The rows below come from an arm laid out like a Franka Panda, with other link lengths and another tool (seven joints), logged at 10 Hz.
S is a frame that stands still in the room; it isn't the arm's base.
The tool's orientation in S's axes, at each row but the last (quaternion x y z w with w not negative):
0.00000, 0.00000, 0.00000, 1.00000
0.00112, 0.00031, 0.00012, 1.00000
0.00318, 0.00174, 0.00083, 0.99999
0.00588, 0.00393, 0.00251, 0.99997
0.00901, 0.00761, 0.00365, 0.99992
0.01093, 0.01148, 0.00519, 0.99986
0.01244, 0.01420, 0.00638, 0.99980
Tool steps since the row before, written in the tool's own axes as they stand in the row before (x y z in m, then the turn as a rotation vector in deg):
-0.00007, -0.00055, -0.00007, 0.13, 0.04, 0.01
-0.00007, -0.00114, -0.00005, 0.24, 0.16, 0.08
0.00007, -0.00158, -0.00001, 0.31, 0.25, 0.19
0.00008, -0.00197, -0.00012, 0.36, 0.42, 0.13
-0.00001, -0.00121, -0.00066, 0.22, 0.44, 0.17
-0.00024, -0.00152, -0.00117, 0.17, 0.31, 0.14
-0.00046, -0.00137, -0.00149, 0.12, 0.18, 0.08
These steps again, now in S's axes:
-0.00007, -0.00055, -0.00007, 0.13, 0.04, 0.01
-0.00007, -0.00114, -0.00005, 0.24, 0.16, 0.08
0.00007, -0.00158, -0.00002, 0.31, 0.25, 0.19
0.00009, -0.00197, -0.00014, 0.36, 0.42, 0.13
-0.00001, -0.00120, -0.00068, 0.22, 0.44, 0.17
-0.00025, -0.00150, -0.00120, 0.17, 0.31, 0.14
-0.00049, -0.00134, -0.00151, 0.12, 0.18, 0.08

